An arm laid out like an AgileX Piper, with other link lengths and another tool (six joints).
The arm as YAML. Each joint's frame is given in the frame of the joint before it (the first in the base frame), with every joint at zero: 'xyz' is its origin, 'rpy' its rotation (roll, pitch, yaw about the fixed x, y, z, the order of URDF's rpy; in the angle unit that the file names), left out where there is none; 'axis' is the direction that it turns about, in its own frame. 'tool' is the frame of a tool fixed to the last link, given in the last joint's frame.
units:
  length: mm
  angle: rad
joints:
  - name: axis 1
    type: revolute
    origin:
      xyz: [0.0, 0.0, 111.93]
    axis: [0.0, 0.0, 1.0]
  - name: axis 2
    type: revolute
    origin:
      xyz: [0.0, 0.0, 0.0]
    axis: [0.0, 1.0, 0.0]
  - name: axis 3
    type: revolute
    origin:
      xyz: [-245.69, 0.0, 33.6]
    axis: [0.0, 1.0, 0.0]
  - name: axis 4
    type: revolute
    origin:
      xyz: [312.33, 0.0, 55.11]
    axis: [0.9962, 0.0, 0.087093]
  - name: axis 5
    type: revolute
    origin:
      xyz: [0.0, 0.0, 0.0]
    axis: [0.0, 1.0, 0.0]
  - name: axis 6
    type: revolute
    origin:
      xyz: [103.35, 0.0, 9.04]
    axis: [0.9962, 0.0, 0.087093]
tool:
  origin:
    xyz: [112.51, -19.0, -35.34]
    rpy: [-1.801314, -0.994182, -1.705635]
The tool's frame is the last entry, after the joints.
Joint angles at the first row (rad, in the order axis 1, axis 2, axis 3, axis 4, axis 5, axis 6):
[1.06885, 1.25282, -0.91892, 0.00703, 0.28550, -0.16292]
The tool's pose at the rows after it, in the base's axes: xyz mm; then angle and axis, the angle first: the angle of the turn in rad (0 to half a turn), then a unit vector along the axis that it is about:
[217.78 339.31 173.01 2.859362 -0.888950 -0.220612 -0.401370]
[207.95 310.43 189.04 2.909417 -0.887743 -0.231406 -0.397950]
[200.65 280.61 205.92 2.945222 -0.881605 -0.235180 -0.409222]
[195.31 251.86 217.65 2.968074 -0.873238 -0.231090 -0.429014]
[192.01 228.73 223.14 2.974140 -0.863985 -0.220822 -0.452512]
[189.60 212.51 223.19 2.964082 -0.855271 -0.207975 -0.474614]
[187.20 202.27 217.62 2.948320 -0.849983 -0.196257 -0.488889]
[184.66 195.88 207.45 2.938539 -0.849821 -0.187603 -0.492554]
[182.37 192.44 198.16 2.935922 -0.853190 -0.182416 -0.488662]
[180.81 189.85 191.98 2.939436 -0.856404 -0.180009 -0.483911]
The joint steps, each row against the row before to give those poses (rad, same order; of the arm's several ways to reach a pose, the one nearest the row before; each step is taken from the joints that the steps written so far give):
[0.00022, -0.08641, 0.00151, -0.02011, 0.15656, -0.00071]
[0.00013, -0.10240, 0.00971, -0.03336, 0.13588, -0.00053]
[0.00012, -0.11634, 0.02628, -0.04542, 0.09887, 0.00297]
[0.00016, -0.12418, 0.04961, -0.05253, 0.05894, 0.01108]
[0.00012, -0.11803, 0.06546, -0.05115, 0.01797, 0.01935]
[0.00009, -0.10555, 0.07314, -0.04172, -0.01169, 0.02445]
[-0.00010, -0.08482, 0.07146, -0.02741, -0.02196, 0.02594]
[0.00003, -0.05925, 0.06112, -0.01455, -0.01533, 0.02475]
[0.00001, -0.02993, 0.03673, -0.00262, -0.00283, 0.01753]
[0.00000, -0.01469, 0.01882, -0.00011, 0.00571, 0.00926]

